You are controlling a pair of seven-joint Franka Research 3 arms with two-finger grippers.
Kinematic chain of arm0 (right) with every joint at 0, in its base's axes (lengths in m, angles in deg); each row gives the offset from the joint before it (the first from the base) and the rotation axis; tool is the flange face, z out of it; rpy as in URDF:
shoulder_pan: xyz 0 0 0.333 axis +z
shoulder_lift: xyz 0 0 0 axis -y
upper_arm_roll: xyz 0 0 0.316 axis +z
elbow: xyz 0.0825 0 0 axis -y
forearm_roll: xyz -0.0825 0 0.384 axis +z
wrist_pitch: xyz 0 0 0 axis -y
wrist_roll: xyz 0.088 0 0 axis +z
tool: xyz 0 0 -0.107 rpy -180 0 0
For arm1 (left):
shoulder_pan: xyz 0 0 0.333 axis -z
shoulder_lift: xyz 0 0 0 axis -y
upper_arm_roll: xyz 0 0 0.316 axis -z
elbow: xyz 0.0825 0 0 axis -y
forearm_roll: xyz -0.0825 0 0.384 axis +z
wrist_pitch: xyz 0 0 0 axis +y
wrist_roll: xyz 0.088 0 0 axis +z
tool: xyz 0 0 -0.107 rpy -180 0 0
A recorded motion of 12 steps. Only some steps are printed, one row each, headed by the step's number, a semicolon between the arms.
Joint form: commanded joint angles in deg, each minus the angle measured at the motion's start. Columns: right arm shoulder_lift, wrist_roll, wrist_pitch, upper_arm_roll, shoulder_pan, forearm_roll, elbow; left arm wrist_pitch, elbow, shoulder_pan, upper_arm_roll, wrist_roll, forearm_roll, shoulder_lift.
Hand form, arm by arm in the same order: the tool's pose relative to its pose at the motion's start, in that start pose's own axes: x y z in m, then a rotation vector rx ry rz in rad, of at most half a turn. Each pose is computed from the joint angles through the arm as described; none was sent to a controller.
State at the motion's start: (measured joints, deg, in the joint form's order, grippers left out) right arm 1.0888 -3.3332 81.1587 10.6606 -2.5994 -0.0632 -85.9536; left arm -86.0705 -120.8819 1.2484 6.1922 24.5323 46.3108 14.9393
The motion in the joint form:
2: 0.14 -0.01 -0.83 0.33 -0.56 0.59 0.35; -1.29 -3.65 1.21 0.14 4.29 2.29 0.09
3: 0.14 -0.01 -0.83 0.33 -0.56 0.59 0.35; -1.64 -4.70 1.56 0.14 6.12 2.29 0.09
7: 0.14 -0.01 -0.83 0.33 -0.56 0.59 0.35; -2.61 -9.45 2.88 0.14 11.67 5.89 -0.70
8: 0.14 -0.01 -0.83 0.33 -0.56 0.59 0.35; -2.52 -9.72 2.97 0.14 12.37 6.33 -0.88
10: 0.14 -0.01 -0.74 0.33 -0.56 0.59 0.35; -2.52 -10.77 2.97 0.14 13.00 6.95 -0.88
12: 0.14 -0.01 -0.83 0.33 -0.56 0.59 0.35; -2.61 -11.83 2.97 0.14 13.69 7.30 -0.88
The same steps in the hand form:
2: -0.0026 0.0009 -0.0027 0.0095 -0.0066 0.0025; -0.0061 0.0229 0.0098 0.0471 0.0205 -0.0174
3: -0.0026 0.0009 -0.0027 0.0095 -0.0066 0.0025; -0.0086 0.0304 0.0132 0.0502 0.0208 -0.0321
7: -0.0026 0.0009 -0.0027 0.0095 -0.0066 0.0025; -0.0168 0.0612 0.0340 0.1267 0.0376 -0.0435
8: -0.0026 0.0009 -0.0027 0.0095 -0.0066 0.0025; -0.0171 0.0633 0.0358 0.1362 0.0386 -0.0489
10: -0.0024 0.0009 -0.0028 0.0096 -0.0050 0.0025; -0.0197 0.0674 0.0417 0.1518 0.0360 -0.0460
12: -0.0026 0.0009 -0.0027 0.0095 -0.0066 0.0025; -0.0227 0.0721 0.0477 0.1627 0.0320 -0.0438

